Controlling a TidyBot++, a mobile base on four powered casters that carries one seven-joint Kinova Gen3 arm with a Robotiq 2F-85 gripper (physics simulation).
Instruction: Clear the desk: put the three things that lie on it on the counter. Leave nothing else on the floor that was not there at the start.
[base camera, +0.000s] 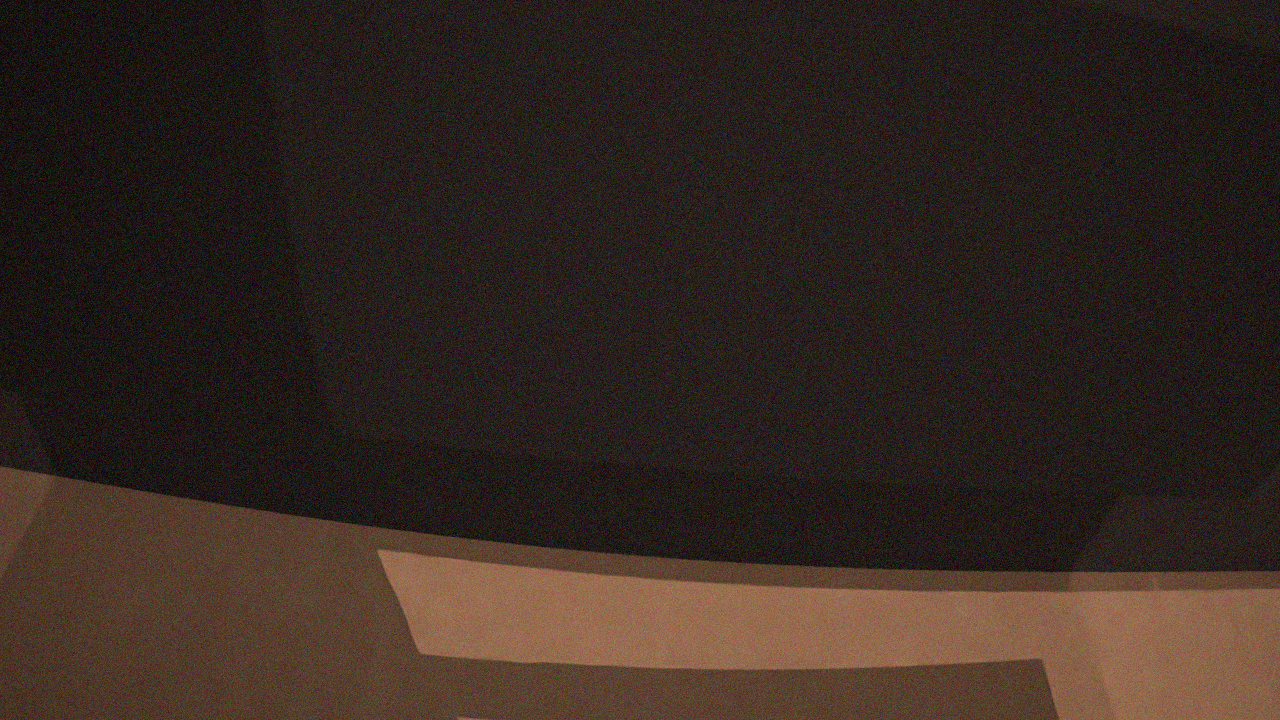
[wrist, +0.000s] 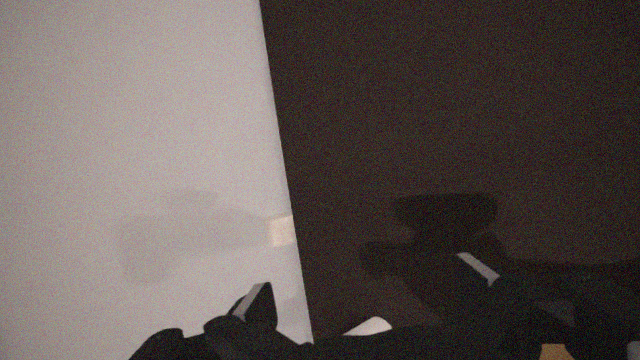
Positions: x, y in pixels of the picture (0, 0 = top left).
Labels:
gripper: wrist 362, 288; not seen in the base camera view (out of frame)
white toilet paper roll: wrist 280, 229; not seen in the base camera view (out of frame)

